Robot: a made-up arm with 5 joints.
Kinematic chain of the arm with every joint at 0, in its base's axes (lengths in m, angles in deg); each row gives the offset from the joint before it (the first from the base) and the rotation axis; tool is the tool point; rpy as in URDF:
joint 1: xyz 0 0 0.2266 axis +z
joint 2: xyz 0 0 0 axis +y
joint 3: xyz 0.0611 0 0.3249 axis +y
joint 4: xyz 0.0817 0 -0.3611 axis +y
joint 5: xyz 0.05 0 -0.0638 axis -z
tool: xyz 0 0 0 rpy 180 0 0
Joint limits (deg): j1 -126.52..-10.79 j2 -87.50..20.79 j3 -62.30..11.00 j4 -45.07..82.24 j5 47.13..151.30
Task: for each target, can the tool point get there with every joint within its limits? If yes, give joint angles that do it. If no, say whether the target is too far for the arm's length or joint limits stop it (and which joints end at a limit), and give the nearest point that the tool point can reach.
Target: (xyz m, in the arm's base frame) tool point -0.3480 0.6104 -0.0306
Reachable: no: joint limits stop it (at a limit: joint 2, joint 3) | nearest point -0.0134 0.0234 0.1390 | short by 0.697 m
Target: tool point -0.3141 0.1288 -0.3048
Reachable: no: joint limits stop it (at a limit: joint 1, joint 2) | nearest point -0.0734 -0.0991 0.0601 | short by 0.493 m
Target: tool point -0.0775 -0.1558 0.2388
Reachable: yes | joints -116.44 -40.34 -4.62 65.23 89.46
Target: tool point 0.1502 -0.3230 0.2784
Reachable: yes | joints -65.06 -7.74 -24.05 -9.80 117.47
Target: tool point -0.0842 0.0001 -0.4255
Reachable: no: joint limits stop it (at a limit: joint 1, joint 2) | nearest point -0.0677 -0.0915 0.0612 | short by 0.496 m
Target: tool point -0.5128 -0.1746 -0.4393
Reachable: no: too far | nearest point -0.1770 -0.2390 0.0750 | short by 0.618 m
